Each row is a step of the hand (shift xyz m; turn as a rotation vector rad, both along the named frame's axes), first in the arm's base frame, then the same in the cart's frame.
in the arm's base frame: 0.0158 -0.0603 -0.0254 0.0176 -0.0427 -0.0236
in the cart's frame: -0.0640 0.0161 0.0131 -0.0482 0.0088 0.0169
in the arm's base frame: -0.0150 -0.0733 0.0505 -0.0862 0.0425 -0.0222
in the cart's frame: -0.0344 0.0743 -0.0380 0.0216 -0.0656 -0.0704
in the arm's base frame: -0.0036 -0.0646 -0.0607 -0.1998 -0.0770 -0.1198
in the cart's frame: -0.0873 -0.0156 0.0032 -0.1343 -0.1146 -0.1704
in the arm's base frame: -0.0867 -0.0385 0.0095 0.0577 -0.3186 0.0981
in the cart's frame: -0.0292 0.0020 -0.0907 -0.2128 0.2625 -0.0161
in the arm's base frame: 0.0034 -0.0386 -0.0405 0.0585 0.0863 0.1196
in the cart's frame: -0.0543 -0.0111 0.0083 0.1388 0.0675 0.0369
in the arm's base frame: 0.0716 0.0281 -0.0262 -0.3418 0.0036 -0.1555
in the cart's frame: 0.0110 -0.0144 0.0792 -0.0894 -0.2275 -0.2851
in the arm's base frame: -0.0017 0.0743 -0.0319 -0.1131 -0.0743 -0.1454
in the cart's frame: 0.0450 -0.0649 0.0173 -0.1440 -0.1106 -0.0805
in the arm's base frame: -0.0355 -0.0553 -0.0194 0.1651 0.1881 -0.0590
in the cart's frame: -0.0578 0.0030 -0.0367 0.1297 -0.0967 0.1999
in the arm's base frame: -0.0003 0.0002 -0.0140 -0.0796 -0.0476 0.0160
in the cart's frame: -0.0074 -0.0114 0.0034 -0.0331 0.0141 -0.0870
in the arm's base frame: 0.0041 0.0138 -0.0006 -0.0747 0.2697 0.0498
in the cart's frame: 0.0114 -0.0065 0.0060 0.2517 -0.1239 -0.0458
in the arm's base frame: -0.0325 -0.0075 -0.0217 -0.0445 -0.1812 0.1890
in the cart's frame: -0.0188 -0.0230 -0.0264 -0.0505 0.2326 -0.1178
